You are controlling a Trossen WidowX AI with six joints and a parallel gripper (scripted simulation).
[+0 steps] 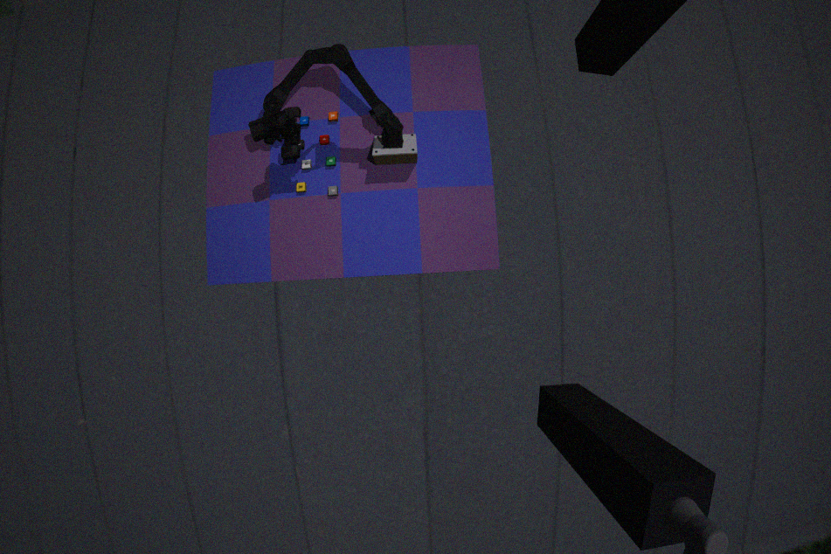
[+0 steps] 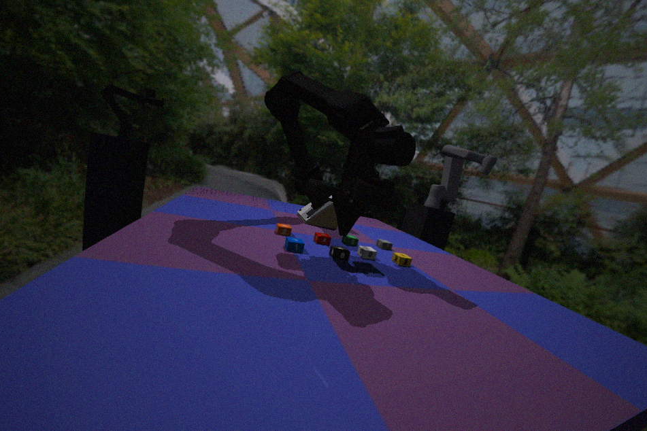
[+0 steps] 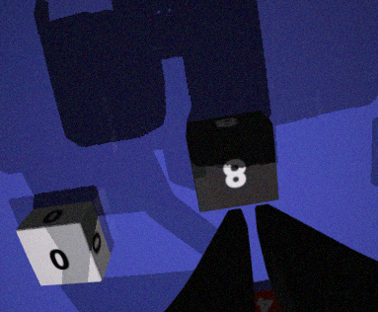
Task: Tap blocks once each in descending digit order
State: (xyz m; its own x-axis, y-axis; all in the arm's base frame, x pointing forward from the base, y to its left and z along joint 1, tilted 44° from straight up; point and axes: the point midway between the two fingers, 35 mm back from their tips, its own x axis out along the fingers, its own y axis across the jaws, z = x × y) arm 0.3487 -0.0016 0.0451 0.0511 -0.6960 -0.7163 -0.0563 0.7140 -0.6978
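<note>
My gripper tip is now 10 mm short of the black block and 40 mm above it. The rest, counted from my gripper tip: white block: 30 mm behind, 80 mm to the left, 40 mm below; red block: 90 mm behind, 10 mm to the right, 40 mm below; blue block: 10 mm behind, 90 mm to the right, 40 mm below.
</note>
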